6 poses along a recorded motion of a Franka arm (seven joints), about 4.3 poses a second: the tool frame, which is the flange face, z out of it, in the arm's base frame.
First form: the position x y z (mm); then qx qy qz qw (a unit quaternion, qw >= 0).
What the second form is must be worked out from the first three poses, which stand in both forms.
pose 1, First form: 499 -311 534 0.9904 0.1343 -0.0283 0.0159
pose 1, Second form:
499 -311 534
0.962 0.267 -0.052
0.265 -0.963 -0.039
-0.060 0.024 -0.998

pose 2, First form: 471 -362 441 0.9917 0.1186 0.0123 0.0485
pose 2, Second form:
471 -362 441
0.972 0.234 0.036
0.236 -0.967 -0.093
0.013 0.099 -0.995

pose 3, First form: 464 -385 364 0.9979 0.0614 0.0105 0.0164
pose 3, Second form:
464 -385 364
0.992 0.122 0.023
0.123 -0.992 -0.031
0.019 0.034 -0.999

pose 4, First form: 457 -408 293 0.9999 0.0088 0.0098 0.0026
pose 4, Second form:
457 -408 293
1.000 0.018 0.020
0.018 -1.000 -0.005
0.020 0.005 -1.000

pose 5, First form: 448 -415 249 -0.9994 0.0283 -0.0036 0.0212
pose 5, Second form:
448 -415 249
0.998 -0.056 0.008
-0.057 -0.997 0.042
0.006 -0.043 -0.999

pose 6, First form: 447 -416 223 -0.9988 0.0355 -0.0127 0.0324
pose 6, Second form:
447 -416 223
0.997 -0.070 0.028
-0.072 -0.995 0.064
0.023 -0.066 -0.998

